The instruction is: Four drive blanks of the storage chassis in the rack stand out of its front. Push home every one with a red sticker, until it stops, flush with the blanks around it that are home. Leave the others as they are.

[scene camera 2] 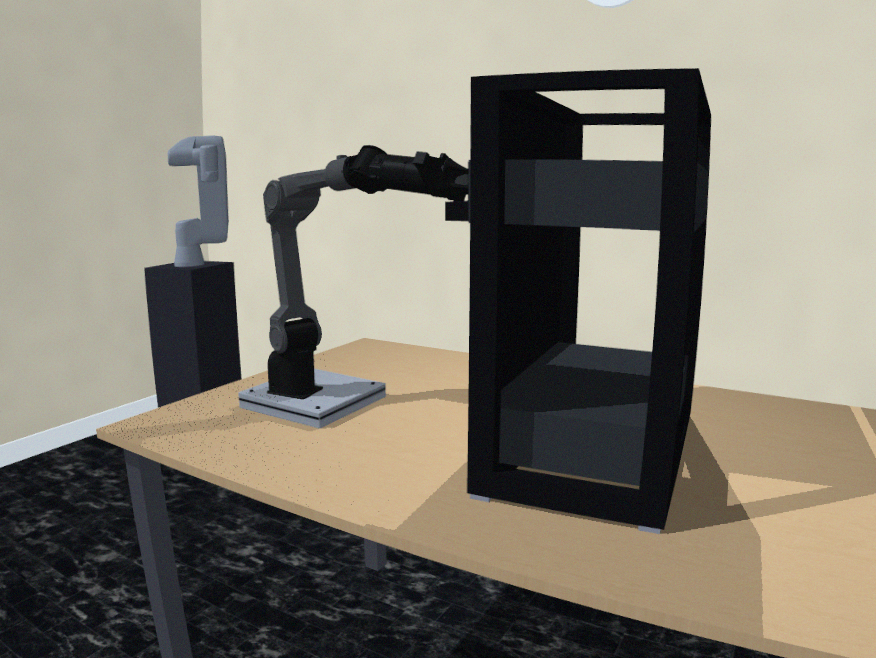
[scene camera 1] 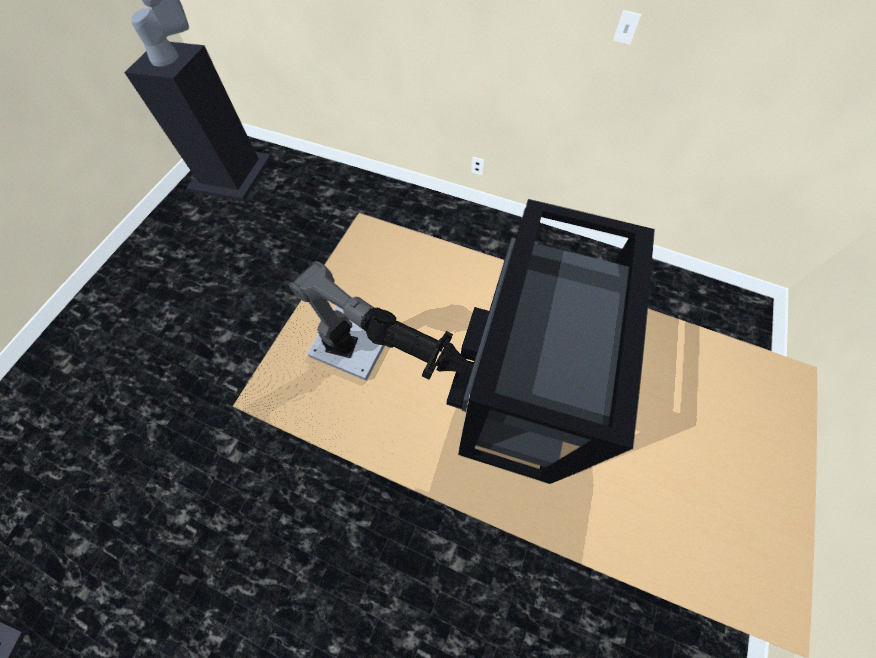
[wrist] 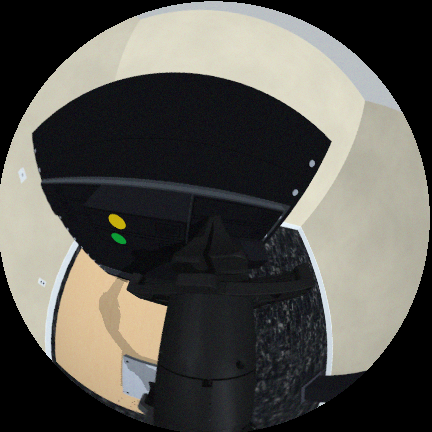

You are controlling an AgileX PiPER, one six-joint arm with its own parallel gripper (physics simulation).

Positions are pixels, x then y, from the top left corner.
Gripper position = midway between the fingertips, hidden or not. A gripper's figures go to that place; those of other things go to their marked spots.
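I see a black rack (scene camera 1: 560, 360) at 0.92 m from the lens, while my own gripper (scene camera 1: 471, 369) is 0.91 m from the lens.
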